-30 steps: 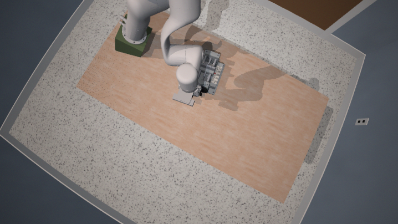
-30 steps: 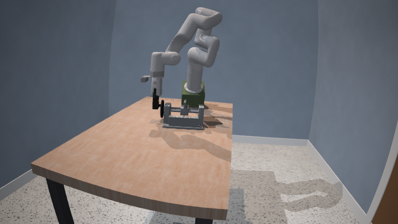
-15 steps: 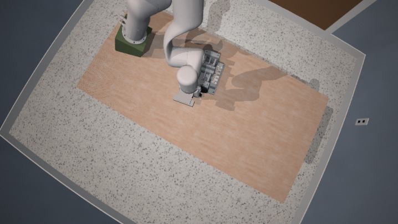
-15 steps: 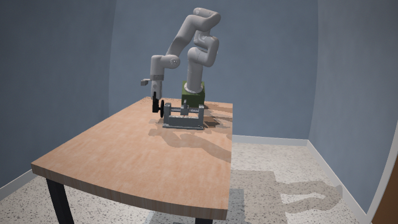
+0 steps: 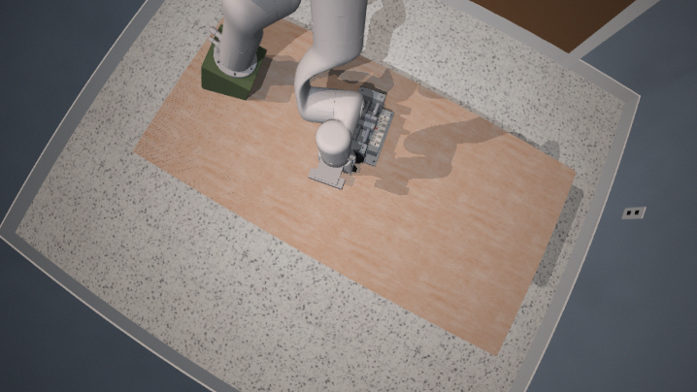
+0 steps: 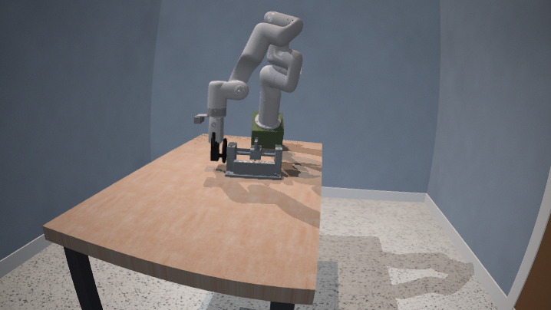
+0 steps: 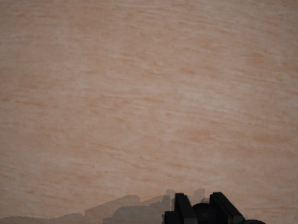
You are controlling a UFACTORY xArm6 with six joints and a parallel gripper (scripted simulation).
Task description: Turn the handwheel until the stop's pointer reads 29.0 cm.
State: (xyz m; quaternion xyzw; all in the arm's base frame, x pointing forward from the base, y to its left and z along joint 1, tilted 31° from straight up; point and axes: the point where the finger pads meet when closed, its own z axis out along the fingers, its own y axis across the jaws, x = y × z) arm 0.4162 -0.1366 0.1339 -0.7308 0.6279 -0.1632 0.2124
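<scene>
My hand is 2 cm to the right of the black handwheel. The rest, counted from my hand: stop carriage 16 cm to the left, 4 cm above; crank handle 1 cm to the left.
</scene>
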